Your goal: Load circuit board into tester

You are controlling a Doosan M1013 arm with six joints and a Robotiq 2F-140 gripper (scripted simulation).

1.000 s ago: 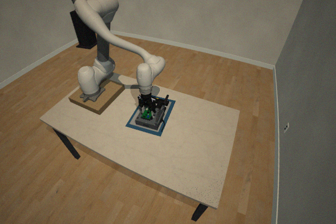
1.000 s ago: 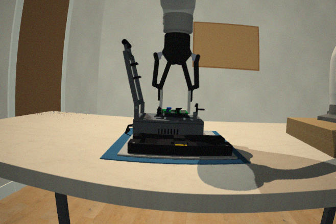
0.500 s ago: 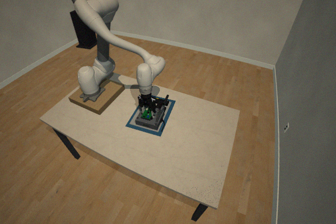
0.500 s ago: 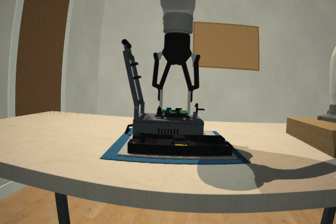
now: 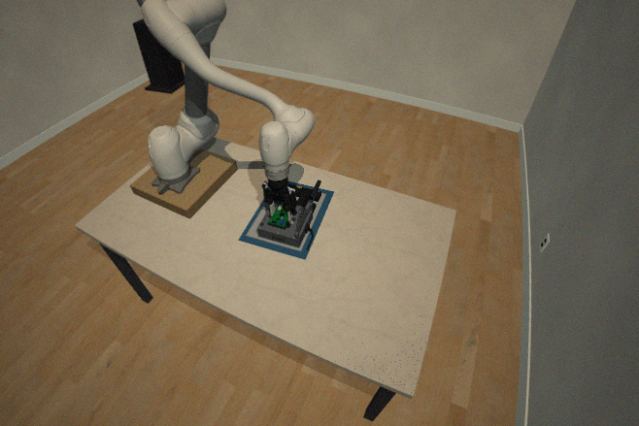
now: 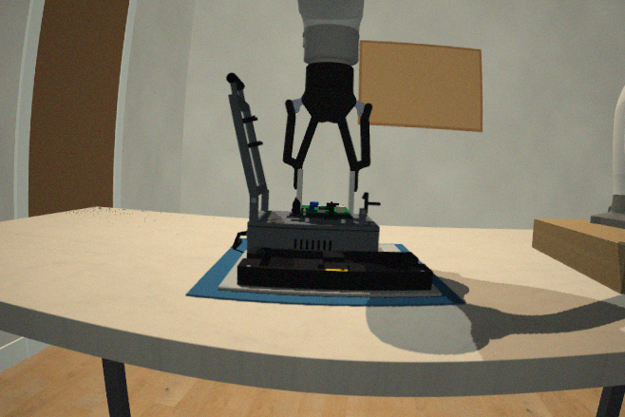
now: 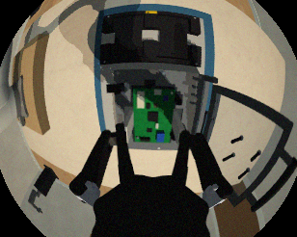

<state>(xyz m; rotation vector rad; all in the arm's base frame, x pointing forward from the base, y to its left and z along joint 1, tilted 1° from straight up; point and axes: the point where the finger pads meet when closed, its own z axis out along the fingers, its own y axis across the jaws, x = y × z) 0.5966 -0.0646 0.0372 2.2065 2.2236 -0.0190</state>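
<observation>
Now: hand 2 cm above the green circuit board. Round my hand: latch hook (6 cm to the left, 6 cm behind, 1 cm below); then grey tester (4 cm to the left, 3 cm ahead, 2 cm above); then tester lid (12 cm ahead, 9 cm above).
</observation>
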